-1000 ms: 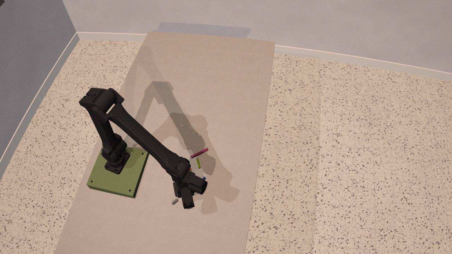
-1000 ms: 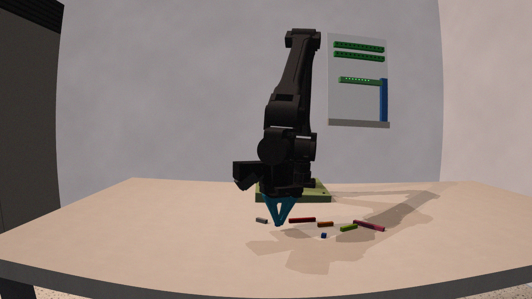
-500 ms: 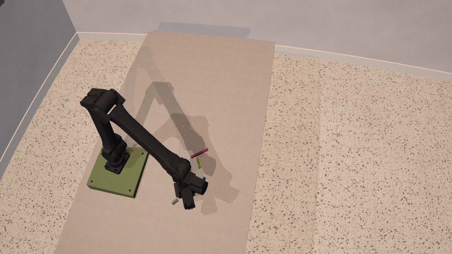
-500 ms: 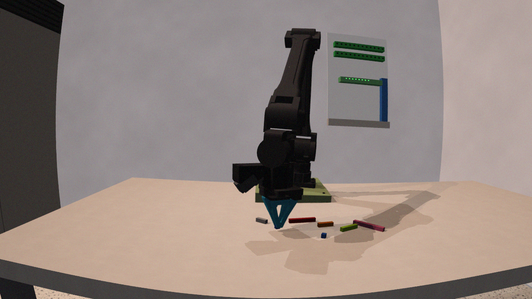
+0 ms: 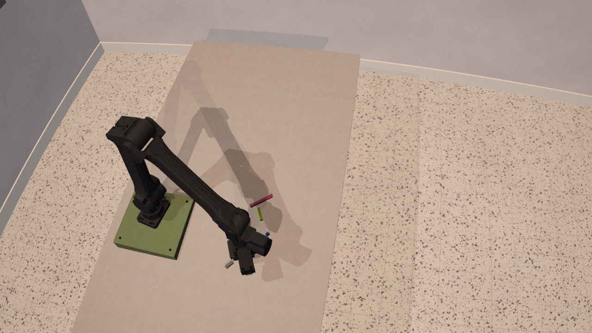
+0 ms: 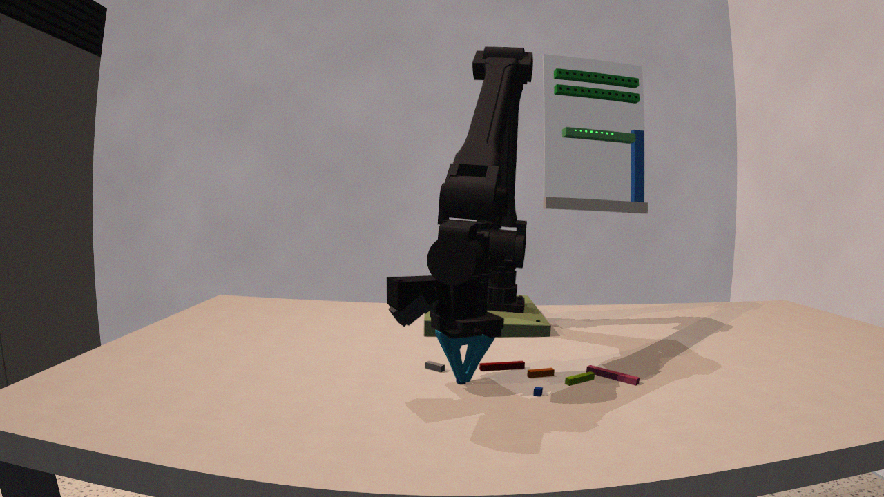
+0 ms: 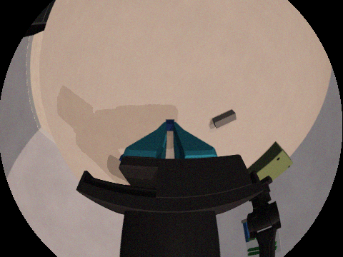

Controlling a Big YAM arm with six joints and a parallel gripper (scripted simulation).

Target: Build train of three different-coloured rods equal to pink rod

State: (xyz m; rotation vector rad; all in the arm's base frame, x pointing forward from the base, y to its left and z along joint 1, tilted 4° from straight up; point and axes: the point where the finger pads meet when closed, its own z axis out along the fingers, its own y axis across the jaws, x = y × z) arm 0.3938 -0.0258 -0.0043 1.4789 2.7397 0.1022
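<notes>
The grey rod lies 50 mm behind my hand, 50 mm to the right of it and 10 mm below it. Also, from my hand: red rod: 70 mm behind, 50 mm to the left, 10 mm below; lime rod: 20 mm behind, 170 mm to the left, 10 mm below; orange rod: 50 mm behind, 110 mm to the left, 10 mm below.
</notes>
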